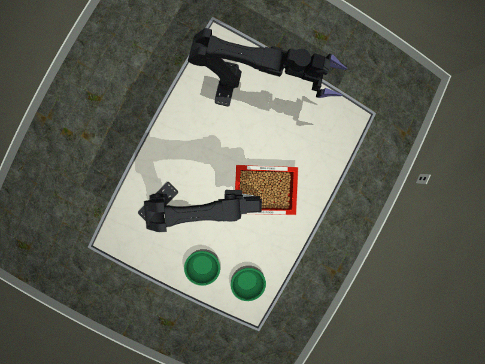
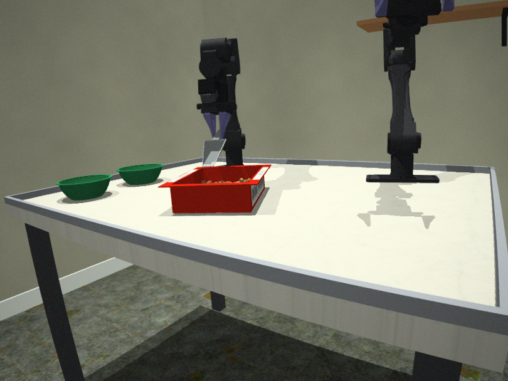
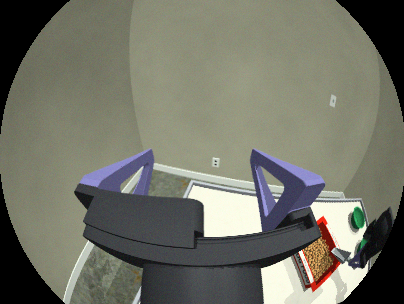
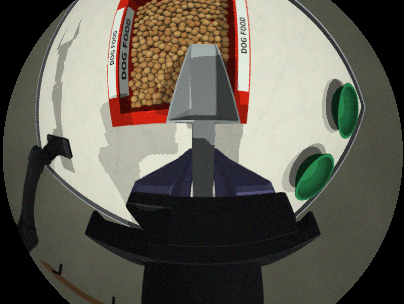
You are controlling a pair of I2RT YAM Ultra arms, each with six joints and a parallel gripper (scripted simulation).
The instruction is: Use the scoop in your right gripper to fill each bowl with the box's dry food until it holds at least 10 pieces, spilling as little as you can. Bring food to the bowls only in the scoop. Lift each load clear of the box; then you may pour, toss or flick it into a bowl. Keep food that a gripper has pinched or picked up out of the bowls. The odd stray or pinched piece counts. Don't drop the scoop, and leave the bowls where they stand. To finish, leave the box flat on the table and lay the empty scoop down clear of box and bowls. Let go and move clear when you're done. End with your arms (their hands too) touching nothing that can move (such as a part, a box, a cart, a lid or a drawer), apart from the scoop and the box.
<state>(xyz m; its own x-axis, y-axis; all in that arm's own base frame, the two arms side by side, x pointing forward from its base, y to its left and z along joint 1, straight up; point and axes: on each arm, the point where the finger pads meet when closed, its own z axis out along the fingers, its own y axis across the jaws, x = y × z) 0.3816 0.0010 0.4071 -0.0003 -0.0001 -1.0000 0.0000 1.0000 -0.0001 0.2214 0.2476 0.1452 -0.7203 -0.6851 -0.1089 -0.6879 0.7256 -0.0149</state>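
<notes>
Now: the box 11 cm ahead of my right hand, 11 cm to the left of it and 10 cm below it. From my right hand the other things lie so: grey scoop: 3 cm ahead, 2 cm to the left, 3 cm below.
</notes>
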